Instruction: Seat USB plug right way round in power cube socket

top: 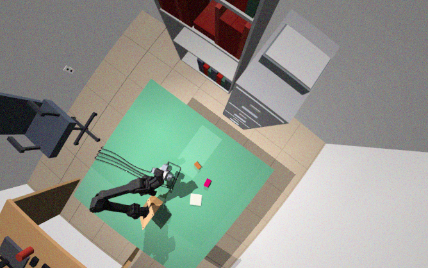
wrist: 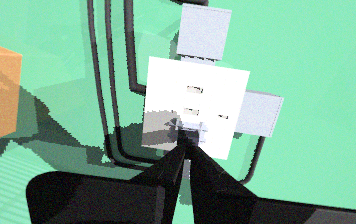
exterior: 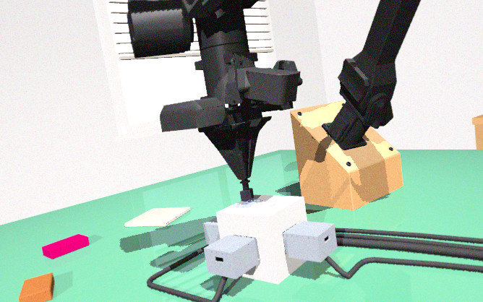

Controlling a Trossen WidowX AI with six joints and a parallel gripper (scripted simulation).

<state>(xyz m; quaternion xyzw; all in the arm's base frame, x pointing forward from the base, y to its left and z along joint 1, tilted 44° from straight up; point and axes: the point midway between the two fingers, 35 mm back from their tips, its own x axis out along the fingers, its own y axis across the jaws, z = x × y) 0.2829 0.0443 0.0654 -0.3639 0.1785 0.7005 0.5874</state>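
My gripper tip is now 4 cm above the socket. The rest, counted from my gripper tip: USB plug (2 cm below); then white flat card (33 cm to the right, 10 cm below, 1 cm behind); then orange block (23 cm ahead, 16 cm to the right, 10 cm below).
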